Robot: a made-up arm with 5 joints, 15 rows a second.
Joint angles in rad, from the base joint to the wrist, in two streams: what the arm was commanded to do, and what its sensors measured. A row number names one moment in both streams.
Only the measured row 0 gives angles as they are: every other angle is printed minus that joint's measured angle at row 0.
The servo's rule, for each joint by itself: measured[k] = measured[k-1] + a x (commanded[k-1-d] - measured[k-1]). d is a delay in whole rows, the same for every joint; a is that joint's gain. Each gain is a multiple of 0.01, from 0.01 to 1. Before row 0 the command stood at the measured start. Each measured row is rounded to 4 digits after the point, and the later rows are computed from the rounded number. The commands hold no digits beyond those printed.
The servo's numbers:
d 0
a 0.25 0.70 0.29 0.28 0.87
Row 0, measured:
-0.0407 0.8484 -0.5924 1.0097 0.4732
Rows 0 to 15, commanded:
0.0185 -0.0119 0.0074 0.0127 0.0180
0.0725 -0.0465 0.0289 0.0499 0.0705
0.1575 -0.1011 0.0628 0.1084 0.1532
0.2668 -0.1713 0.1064 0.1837 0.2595
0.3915 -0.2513 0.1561 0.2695 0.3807
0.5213 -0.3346 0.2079 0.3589 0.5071
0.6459 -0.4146 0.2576 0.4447 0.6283
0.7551 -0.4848 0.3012 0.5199 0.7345
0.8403 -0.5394 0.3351 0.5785 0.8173
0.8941 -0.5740 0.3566 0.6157 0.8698
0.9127 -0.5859 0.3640 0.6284 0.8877
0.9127 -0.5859 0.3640 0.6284 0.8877
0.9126 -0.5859 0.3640 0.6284 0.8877
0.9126 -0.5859 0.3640 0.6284 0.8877
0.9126 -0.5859 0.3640 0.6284 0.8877
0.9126 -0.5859 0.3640 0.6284 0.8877
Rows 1 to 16, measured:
0.0046 -0.0083 0.0021 0.0036 0.0157
0.0216 -0.0350 0.0099 0.0166 0.0634
0.0556 -0.0813 0.0252 0.0423 0.1415
0.1084 -0.1443 0.0487 0.0819 0.2442
0.1792 -0.2192 0.0798 0.1344 0.3630
0.2647 -0.3000 0.1169 0.1973 0.4884
0.3600 -0.3802 0.1577 0.2666 0.6101
0.4588 -0.4534 0.1993 0.3375 0.7183
0.5542 -0.5136 0.2387 0.4050 0.8044
0.6392 -0.5559 0.2729 0.4640 0.8613
0.7076 -0.5769 0.2993 0.5100 0.8843
0.7589 -0.5832 0.3181 0.5432 0.8873
0.7973 -0.5851 0.3314 0.5671 0.8876
0.8261 -0.5857 0.3409 0.5843 0.8877
0.8477 -0.5858 0.3476 0.5966 0.8877
0.8639 -0.5859 0.3524 0.6055 0.8877

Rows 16 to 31, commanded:
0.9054 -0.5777 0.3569 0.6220 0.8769
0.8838 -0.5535 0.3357 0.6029 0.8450
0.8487 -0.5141 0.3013 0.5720 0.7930
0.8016 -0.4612 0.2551 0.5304 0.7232
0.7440 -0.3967 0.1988 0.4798 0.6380
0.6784 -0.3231 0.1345 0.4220 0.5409
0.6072 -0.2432 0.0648 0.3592 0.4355
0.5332 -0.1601 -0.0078 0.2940 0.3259
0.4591 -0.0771 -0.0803 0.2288 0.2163
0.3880 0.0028 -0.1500 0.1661 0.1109
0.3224 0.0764 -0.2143 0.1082 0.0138
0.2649 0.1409 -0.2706 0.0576 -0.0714
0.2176 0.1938 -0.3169 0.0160 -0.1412
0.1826 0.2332 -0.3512 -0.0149 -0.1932
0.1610 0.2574 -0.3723 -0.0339 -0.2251
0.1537 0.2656 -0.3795 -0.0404 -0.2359
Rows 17 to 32, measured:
0.8743 -0.5802 0.3537 0.6101 0.8783
0.8767 -0.5615 0.3485 0.6081 0.8493
0.8697 -0.5283 0.3348 0.5980 0.8003
0.8527 -0.4813 0.3117 0.5791 0.7332
0.8255 -0.4221 0.2790 0.5513 0.6504
0.7887 -0.3528 0.2371 0.5151 0.5551
0.7433 -0.2761 0.1871 0.4714 0.4510
0.6908 -0.1949 0.1306 0.4217 0.3422
0.6329 -0.1124 0.0694 0.3677 0.2327
0.5717 -0.0318 0.0058 0.3113 0.1267
0.5094 0.0439 -0.0580 0.2544 0.0285
0.4483 0.1118 -0.1197 0.1993 -0.0584
0.3906 0.1692 -0.1769 0.1480 -0.1304
0.3386 0.2140 -0.2274 0.1024 -0.1850
0.2942 0.2444 -0.2694 0.0642 -0.2199
0.2591 0.2592 -0.3013 0.0349 -0.2338

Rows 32 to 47, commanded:
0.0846 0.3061 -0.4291 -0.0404 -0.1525
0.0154 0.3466 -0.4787 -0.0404 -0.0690
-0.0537 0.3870 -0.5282 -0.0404 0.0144
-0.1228 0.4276 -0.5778 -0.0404 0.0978
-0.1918 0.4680 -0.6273 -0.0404 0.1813
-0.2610 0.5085 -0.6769 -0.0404 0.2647
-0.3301 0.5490 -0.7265 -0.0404 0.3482
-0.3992 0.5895 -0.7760 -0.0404 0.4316
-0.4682 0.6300 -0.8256 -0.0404 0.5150
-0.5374 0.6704 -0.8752 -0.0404 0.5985
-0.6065 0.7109 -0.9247 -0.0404 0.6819
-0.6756 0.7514 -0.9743 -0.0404 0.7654
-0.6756 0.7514 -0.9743 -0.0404 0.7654
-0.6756 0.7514 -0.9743 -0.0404 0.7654
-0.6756 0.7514 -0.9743 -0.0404 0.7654
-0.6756 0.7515 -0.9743 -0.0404 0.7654
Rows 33 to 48, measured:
0.2155 0.2920 -0.3384 0.0138 -0.1631
0.1655 0.3302 -0.3791 -0.0014 -0.0812
0.1107 0.3700 -0.4223 -0.0123 0.0020
0.0523 0.4103 -0.4674 -0.0202 0.0853
-0.0087 0.4507 -0.5138 -0.0259 0.1688
-0.0718 0.4912 -0.5611 -0.0300 0.2522
-0.1364 0.5317 -0.6091 -0.0329 0.3357
-0.2021 0.5722 -0.6575 -0.0350 0.4191
-0.2686 0.6127 -0.7062 -0.0365 0.5025
-0.3358 0.6531 -0.7552 -0.0376 0.5860
-0.4035 0.6936 -0.8044 -0.0384 0.6694
-0.4715 0.7341 -0.8537 -0.0390 0.7529
-0.5225 0.7462 -0.8887 -0.0394 0.7638
-0.5608 0.7498 -0.9135 -0.0397 0.7652
-0.5895 0.7509 -0.9311 -0.0399 0.7654
-0.6110 0.7513 -0.9436 -0.0400 0.7654

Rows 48 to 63, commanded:
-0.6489 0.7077 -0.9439 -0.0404 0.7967
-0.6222 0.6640 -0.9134 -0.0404 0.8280
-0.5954 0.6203 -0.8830 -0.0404 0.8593
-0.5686 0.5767 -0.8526 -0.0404 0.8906
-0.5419 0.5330 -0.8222 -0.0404 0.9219
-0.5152 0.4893 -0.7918 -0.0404 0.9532
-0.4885 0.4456 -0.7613 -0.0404 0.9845
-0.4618 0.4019 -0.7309 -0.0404 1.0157
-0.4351 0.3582 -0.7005 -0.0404 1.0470
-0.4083 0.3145 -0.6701 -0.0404 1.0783
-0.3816 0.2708 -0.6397 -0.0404 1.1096
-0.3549 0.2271 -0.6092 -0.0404 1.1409
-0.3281 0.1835 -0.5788 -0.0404 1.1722
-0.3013 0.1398 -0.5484 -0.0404 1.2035
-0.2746 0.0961 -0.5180 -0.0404 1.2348
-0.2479 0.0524 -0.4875 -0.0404 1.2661
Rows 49 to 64, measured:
-0.6205 0.7208 -0.9437 -0.0401 0.7926
-0.6209 0.6810 -0.9349 -0.0402 0.8234
-0.6145 0.6385 -0.9198 -0.0403 0.8546
-0.6030 0.5952 -0.9003 -0.0403 0.8859
-0.5877 0.5517 -0.8777 -0.0403 0.9172
-0.5696 0.5080 -0.8528 -0.0403 0.9485
-0.5493 0.4643 -0.8263 -0.0403 0.9798
-0.5274 0.4206 -0.7986 -0.0403 1.0110
-0.5043 0.3769 -0.7702 -0.0403 1.0423
-0.4803 0.3332 -0.7412 -0.0403 1.0736
-0.4556 0.2895 -0.7118 -0.0403 1.1049
-0.4304 0.2458 -0.6820 -0.0403 1.1362
-0.4048 0.2022 -0.6521 -0.0403 1.1675
-0.3789 0.1585 -0.6220 -0.0403 1.1988
-0.3528 0.1148 -0.5918 -0.0403 1.2301
-0.3266 0.0711 -0.5616 -0.0403 1.2614

